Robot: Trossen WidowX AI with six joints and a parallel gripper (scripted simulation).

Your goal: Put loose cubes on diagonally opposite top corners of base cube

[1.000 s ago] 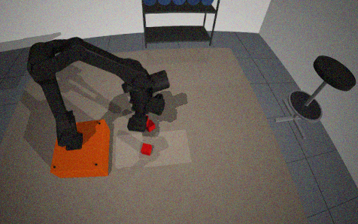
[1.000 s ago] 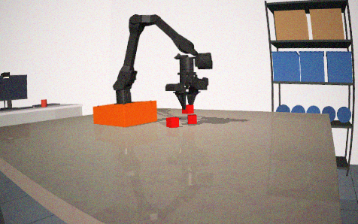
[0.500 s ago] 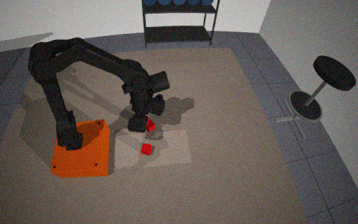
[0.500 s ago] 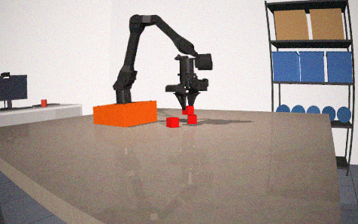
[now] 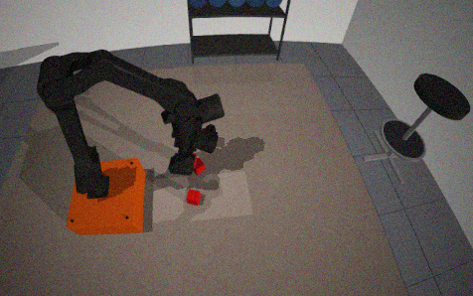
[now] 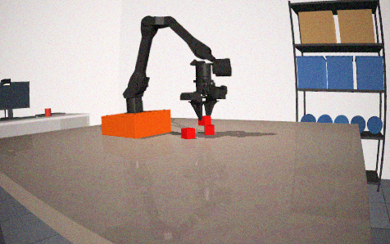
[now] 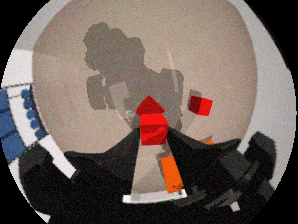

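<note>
Right now the red base cube is 20 mm ahead of my gripper tip and 30 mm below it.
</note>
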